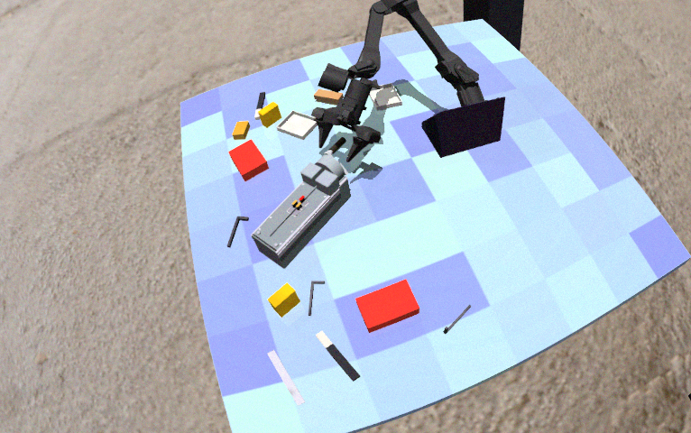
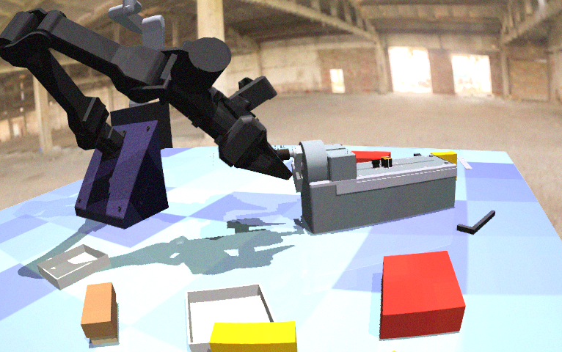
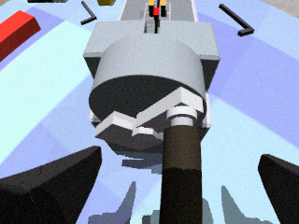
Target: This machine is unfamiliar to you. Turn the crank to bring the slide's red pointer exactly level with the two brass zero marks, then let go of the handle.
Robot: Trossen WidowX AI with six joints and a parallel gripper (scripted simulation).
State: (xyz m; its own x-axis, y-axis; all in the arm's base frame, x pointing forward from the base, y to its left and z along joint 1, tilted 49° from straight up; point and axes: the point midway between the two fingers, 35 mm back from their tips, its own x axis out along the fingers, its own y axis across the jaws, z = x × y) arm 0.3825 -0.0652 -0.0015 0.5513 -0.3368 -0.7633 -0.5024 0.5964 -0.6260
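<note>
Now: the dark crank handle 20 mm behind my gripper tip, 10 mm to the right of it and 20 mm above it. Round my gripper tip: red pointer (110 mm ahead, 90 mm to the left, 10 mm below); tan block (90 mm behind, 330 mm to the right, 80 mm below).
</note>
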